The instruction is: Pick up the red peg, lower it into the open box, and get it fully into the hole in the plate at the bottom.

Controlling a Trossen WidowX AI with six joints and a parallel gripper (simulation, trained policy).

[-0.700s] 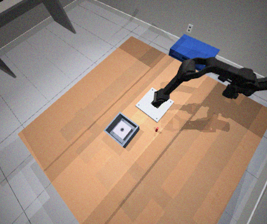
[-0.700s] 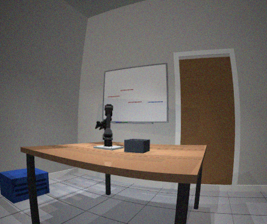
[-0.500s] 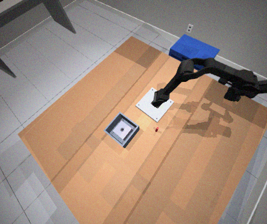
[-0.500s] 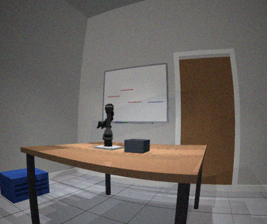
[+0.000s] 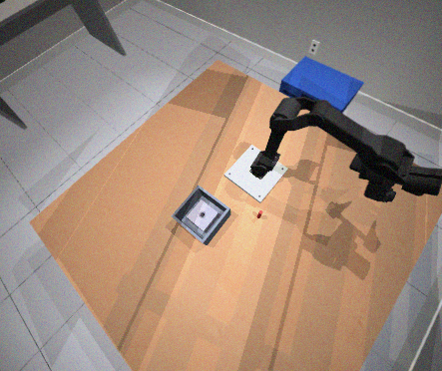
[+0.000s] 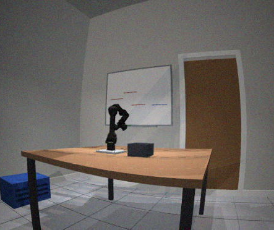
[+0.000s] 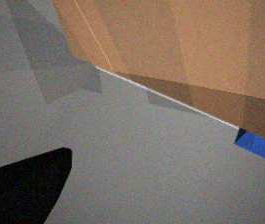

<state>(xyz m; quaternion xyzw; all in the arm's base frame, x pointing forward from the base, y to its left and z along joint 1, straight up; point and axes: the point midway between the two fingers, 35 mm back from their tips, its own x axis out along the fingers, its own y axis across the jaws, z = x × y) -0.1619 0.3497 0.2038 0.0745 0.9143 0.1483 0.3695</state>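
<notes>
Now: the red peg 350 mm ahead of my gripper tip, 230 mm to the right of it and 160 mm below it. Round my gripper tip: grey box 500 mm ahead, 400 mm to the right, 170 mm below; pale plate 500 mm ahead, 400 mm to the right, 150 mm below.
</notes>
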